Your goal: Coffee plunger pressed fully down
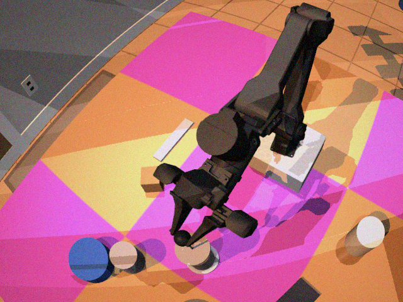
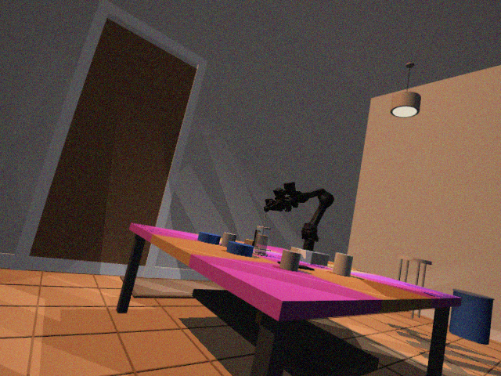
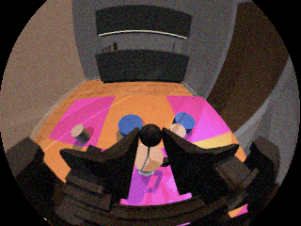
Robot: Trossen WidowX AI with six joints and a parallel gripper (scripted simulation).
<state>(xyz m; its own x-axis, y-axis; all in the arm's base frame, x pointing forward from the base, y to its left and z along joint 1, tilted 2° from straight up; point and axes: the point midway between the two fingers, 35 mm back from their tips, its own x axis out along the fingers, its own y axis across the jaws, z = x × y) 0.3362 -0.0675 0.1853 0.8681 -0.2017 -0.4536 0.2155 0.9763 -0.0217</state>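
My gripper tip is now 2 cm past the coffee press, 1 cm to the left of it and 12 cm above it. The rest, counted from my gripper tip: small orange block 15 cm behind, 20 cm to the right, 21 cm below; flat pale strip 29 cm behind, 22 cm to the right, 24 cm below; pale cup 20 cm behind, 37 cm to the left, 19 cm below.
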